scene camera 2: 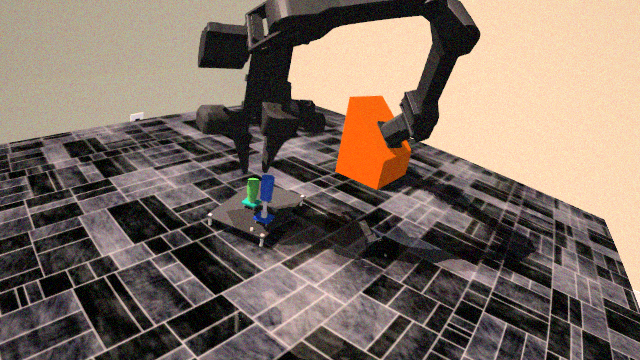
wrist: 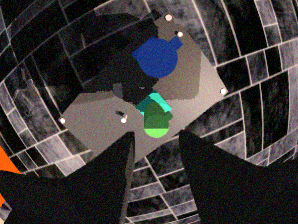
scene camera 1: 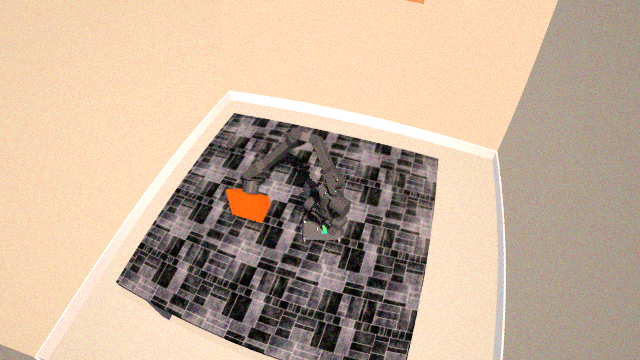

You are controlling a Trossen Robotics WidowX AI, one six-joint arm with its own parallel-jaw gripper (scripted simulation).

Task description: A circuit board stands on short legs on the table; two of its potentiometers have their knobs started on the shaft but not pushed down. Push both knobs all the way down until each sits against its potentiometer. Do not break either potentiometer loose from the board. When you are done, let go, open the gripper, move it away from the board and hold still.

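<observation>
The gripper appears in the pictures, and the wrist view shows it too. A blue knob can be seen as well, along with a green knob.
</observation>
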